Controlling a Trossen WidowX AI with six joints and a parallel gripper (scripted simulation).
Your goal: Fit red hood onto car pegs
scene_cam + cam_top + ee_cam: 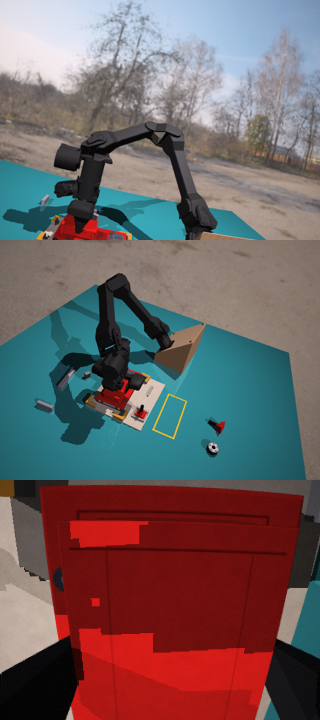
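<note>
Right now the red hood is right at my gripper tip. From my gripper tip the other things lie so: grey engine block (2 cm below); then black wheel (5 cm ahead, 41 cm to the left, 3 cm below).
</note>
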